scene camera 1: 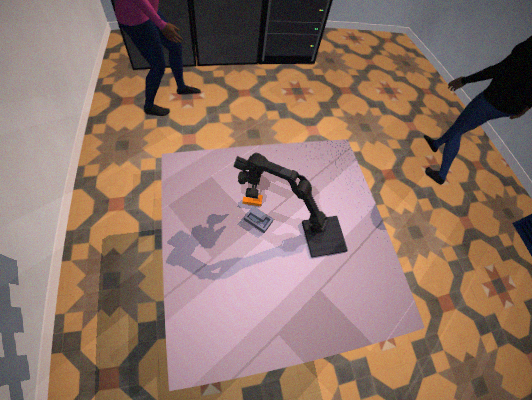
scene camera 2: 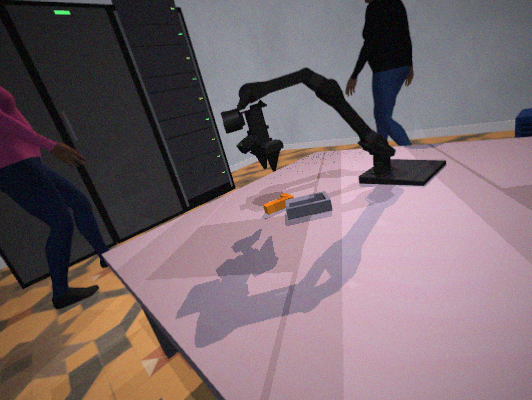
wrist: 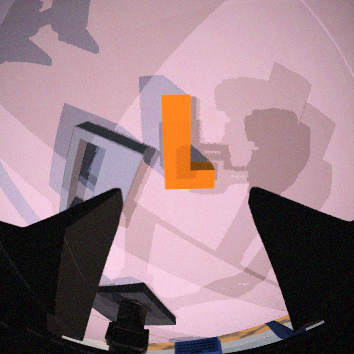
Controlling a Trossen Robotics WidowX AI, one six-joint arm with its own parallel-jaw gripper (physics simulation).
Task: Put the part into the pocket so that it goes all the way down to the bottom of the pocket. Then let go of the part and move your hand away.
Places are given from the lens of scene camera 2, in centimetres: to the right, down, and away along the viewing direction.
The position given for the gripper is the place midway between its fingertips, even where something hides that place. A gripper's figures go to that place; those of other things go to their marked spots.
gripper point(scene camera 2: 269, 170): 1, -10, 91
grey pocket block point(scene camera 2: 319, 202): 16, 1, 82
